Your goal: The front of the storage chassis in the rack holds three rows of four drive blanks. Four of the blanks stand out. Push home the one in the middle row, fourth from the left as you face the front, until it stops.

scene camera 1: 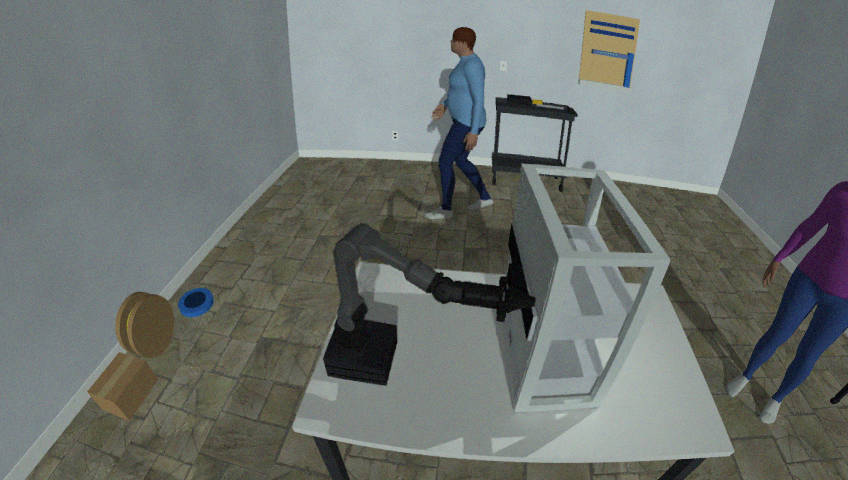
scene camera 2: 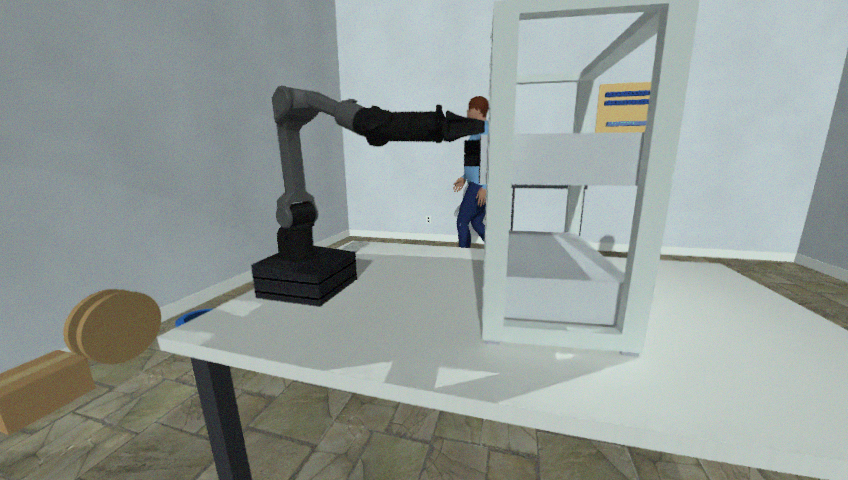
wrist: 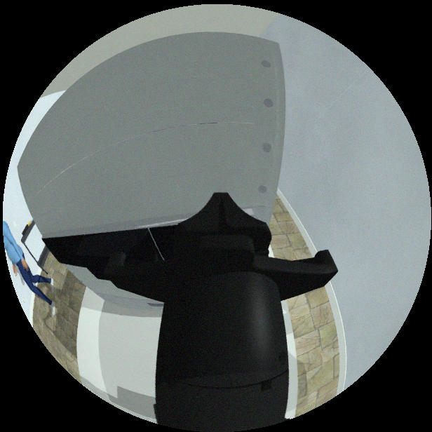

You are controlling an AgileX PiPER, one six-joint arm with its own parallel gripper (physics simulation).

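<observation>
My gripper [scene camera 1: 533, 300] [scene camera 2: 483, 126] [wrist: 220, 201] is shut, its fingertips together and empty. The tips are close to the rack front, near its right side as one faces it. Whether they touch cannot be told. The storage chassis [scene camera 2: 574, 158] sits in the light grey rack [scene camera 1: 612, 260] [scene camera 2: 498, 237]. Its dark front [scene camera 1: 515, 252] [wrist: 75, 245] shows left of the gripper in the wrist view. A black block [scene camera 2: 471, 152], which stands out from the front, shows just below the fingertips in scene camera 2. The fourth blank of the middle row cannot be made out; the gripper covers that part.
A plain grey panel [wrist: 150, 160] with holes along its right edge rises above the chassis. The rack and the arm's black base [scene camera 1: 361, 352] [scene camera 2: 303, 274] stand on a white table [scene camera 1: 440, 416] [scene camera 2: 380, 315]. A person in blue [scene camera 1: 467, 89] is behind the table, another in purple [scene camera 1: 824, 237] at the right.
</observation>
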